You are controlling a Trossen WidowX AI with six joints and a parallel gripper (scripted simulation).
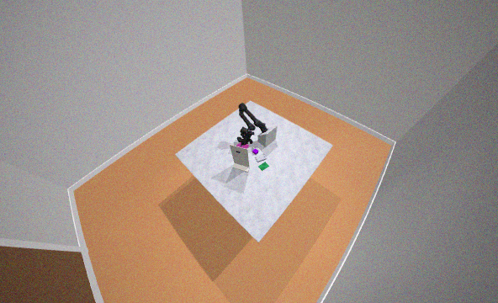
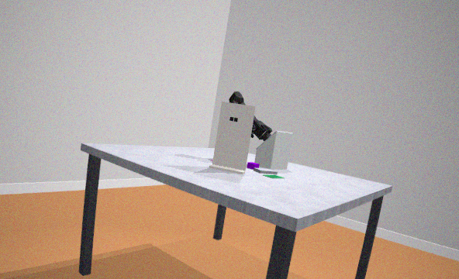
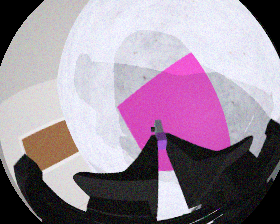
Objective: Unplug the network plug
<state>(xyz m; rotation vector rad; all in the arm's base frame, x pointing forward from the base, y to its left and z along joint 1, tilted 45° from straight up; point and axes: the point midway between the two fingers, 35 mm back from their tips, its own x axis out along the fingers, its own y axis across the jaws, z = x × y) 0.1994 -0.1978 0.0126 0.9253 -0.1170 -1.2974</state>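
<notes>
My gripper tip is now 10 mm to the left of the purple plug. Also, from my gripper tip: grey panel 210 mm ahead, 160 mm to the left, 130 mm above; then magenta patch 20 mm below, 10 mm behind.
</notes>
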